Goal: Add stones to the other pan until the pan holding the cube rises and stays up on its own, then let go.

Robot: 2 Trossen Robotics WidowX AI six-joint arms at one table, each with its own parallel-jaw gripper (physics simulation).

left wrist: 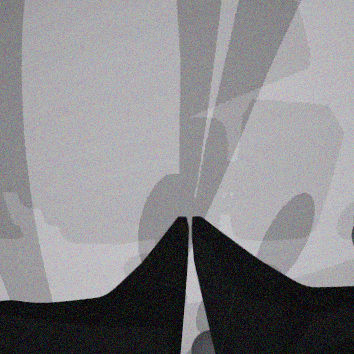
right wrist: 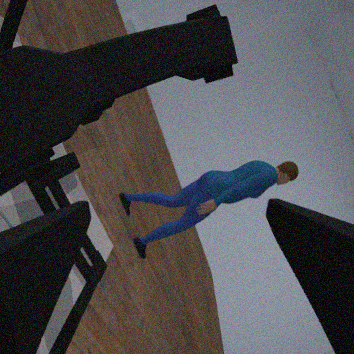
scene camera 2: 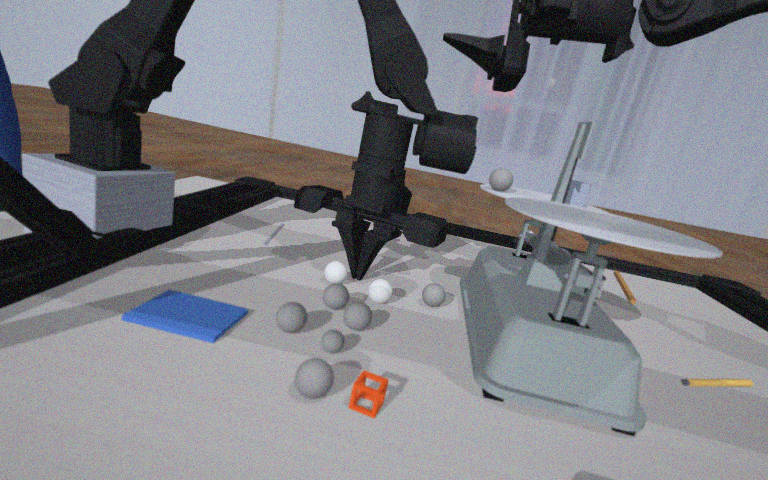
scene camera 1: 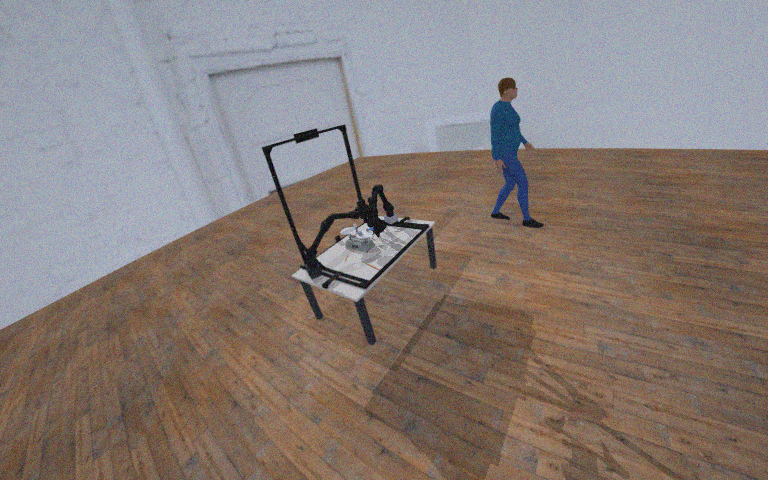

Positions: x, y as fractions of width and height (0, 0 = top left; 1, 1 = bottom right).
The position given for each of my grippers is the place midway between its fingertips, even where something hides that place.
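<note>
Through scene camera 2 I find a blue flat pad (scene camera 2: 0.23, 0.65) and an orange wireframe cube (scene camera 2: 0.49, 0.83), both resting on the table. My left gripper (scene camera 2: 0.47, 0.58) is visible there as well, and so is a grey balance scale (scene camera 2: 0.70, 0.70). The left wrist view has my left gripper too (left wrist: 0.53, 0.63), while the blue flat pad is out of frame in that left wrist view. As for my right gripper (right wrist: 0.51, 0.59), it is open and holds nothing; the blue flat pad is out of frame in the right wrist view.
</note>
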